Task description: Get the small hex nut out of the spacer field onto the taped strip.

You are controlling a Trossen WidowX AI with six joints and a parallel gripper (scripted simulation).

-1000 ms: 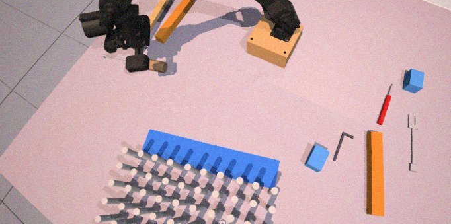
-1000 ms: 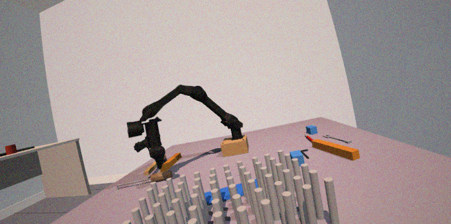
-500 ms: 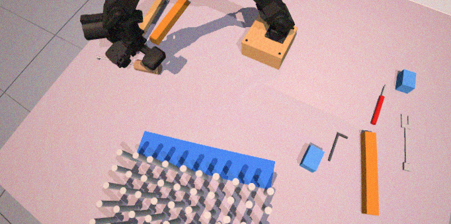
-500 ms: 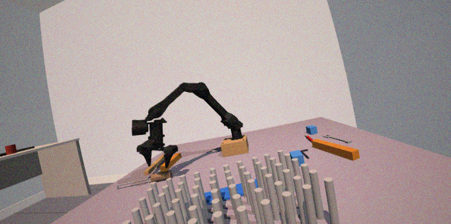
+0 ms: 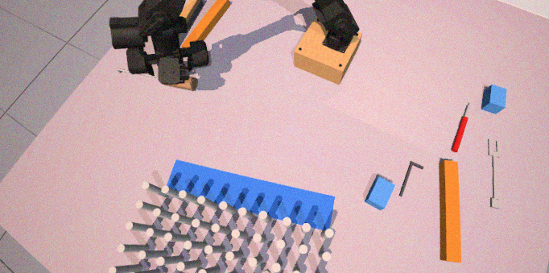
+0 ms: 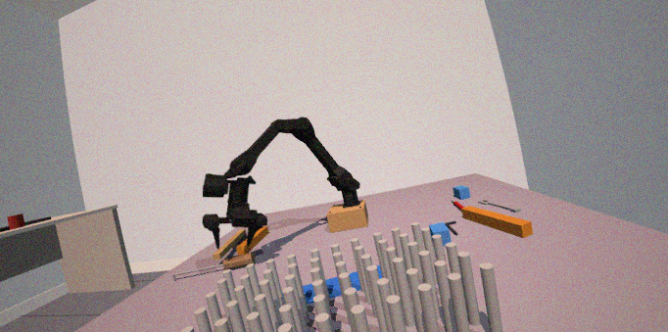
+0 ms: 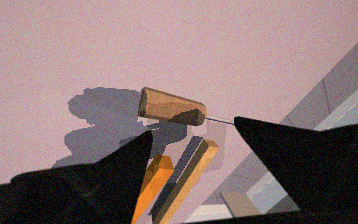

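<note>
The tool with brown wooden handle lies 20 mm ahead of my gripper tip, 100 mm to the right of it and 50 mm below it. Round my gripper tip: blue taped strip: 170 mm ahead, 330 mm to the left, 70 mm below; red screwdriver: 260 mm behind, 730 mm to the left, 60 mm below; black hex key: 60 mm behind, 660 mm to the left, 60 mm below.
</note>
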